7 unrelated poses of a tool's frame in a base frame.
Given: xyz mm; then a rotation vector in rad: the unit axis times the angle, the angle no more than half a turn.
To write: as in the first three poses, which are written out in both.
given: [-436 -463 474 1.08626 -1.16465 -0.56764]
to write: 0.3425 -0.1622 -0.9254 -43.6; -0.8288 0.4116 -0.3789 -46.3; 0.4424 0.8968 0.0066 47.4; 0 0 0 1
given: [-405 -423 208 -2.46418 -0.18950 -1.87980]
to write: 0.2598 0.1189 0.9583 -40.5; 0.0748 -0.9919 0.1028 -42.3; 0.9628 0.0449 -0.2666 20.8; 0 0 0 1
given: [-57 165 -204 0.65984 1.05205 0.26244]
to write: 0.4870 0.1055 0.8670 -5.7; 0.5004 0.7800 -0.3759 16.5; -0.7159 0.6169 0.3270 -20.4; 0 0 0 1
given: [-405 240 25 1.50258 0.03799 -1.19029]
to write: 0.4832 0.6047 -0.6331 -40.5; -0.5631 -0.3391 -0.7536 24.0; -0.6704 0.7206 0.1767 2.5; 0 0 0 1
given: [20 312 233 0.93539 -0.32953 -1.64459]
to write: -0.0241 0.6923 -0.7212 2.0; -0.9167 -0.3031 -0.2603 31.2; -0.3988 0.6549 0.6420 23.3; 0 0 0 1
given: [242 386 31 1.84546 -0.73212 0.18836]
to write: 0.7973 -0.5654 -0.2114 24.2; -0.3932 -0.2208 -0.8925 38.6; 0.4580 0.7947 -0.3984 3.1; 0 0 0 1
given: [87 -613 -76 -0.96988 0.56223 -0.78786]
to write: 0.6004 0.3309 0.7280 8.7; -0.7960 0.3341 0.5047 -61.3; -0.0762 -0.8826 0.4640 -7.6; 0 0 0 1
